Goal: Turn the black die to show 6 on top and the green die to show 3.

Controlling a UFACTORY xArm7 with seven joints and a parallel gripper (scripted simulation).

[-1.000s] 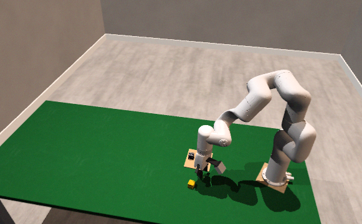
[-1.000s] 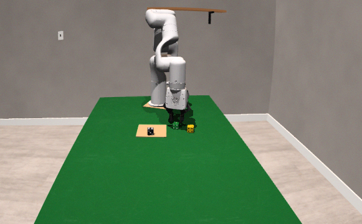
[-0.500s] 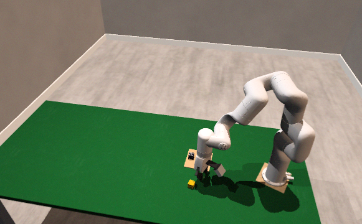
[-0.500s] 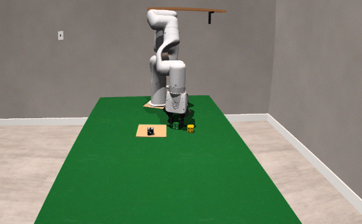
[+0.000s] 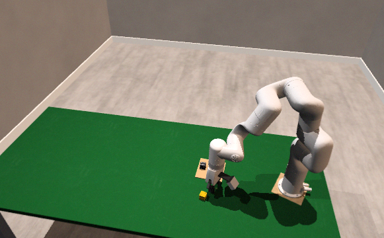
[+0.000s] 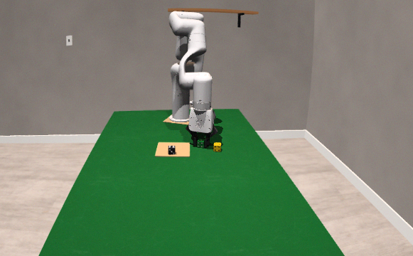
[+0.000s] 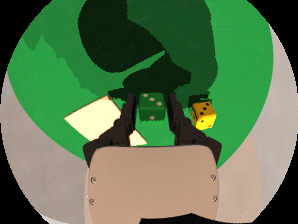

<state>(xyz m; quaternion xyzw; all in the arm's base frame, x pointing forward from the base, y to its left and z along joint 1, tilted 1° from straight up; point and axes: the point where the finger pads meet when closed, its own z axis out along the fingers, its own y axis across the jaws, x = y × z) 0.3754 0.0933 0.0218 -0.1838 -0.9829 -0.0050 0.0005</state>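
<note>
Right now the green die is 10 mm below my hand. Round my hand: tan mat: 40 mm ahead, 120 mm to the right, 20 mm below; then yellow die: 40 mm ahead, 70 mm to the left, 10 mm below; then black die: 80 mm ahead, 120 mm to the right.
</note>
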